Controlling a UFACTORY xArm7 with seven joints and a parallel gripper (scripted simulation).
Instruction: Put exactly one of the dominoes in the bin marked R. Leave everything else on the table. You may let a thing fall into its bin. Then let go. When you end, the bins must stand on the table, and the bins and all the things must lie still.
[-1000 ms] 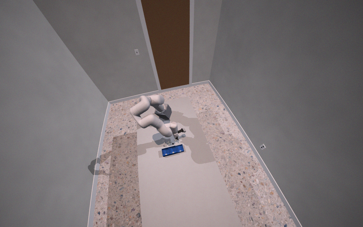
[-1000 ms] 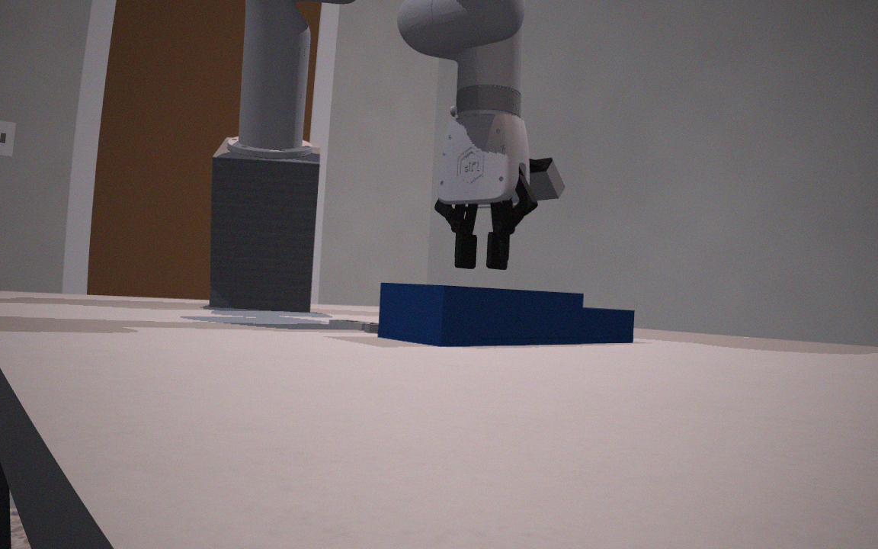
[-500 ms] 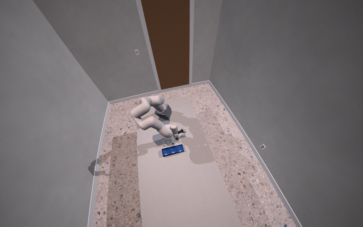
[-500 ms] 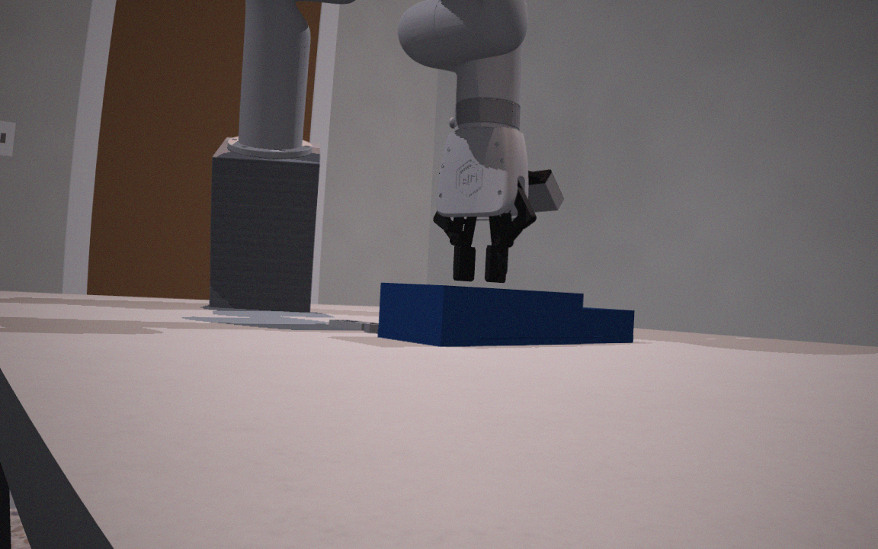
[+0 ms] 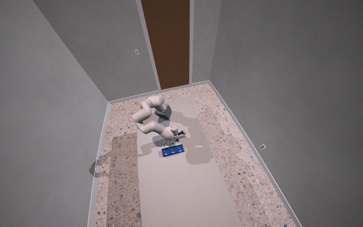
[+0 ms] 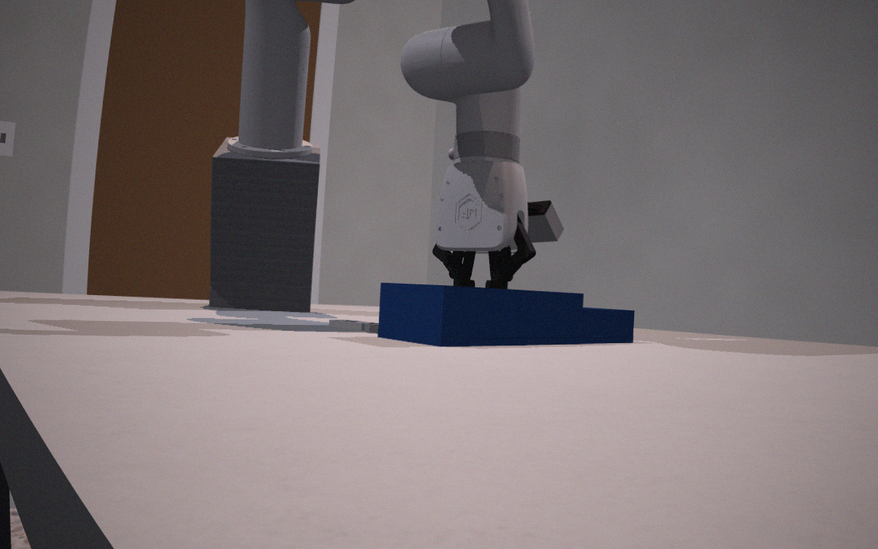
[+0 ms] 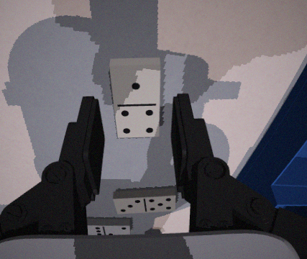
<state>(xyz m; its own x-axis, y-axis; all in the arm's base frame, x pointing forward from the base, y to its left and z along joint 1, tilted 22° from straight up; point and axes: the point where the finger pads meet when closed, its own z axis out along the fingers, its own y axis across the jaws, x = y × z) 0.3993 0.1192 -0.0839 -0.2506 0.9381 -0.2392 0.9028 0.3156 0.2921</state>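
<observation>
My gripper is now 30 mm above the white domino. Also, from my hand: blue bin: 140 mm ahead, 60 mm to the right, 10 mm below; grey hex nut: 170 mm to the right, 60 mm ahead, 30 mm below.
</observation>
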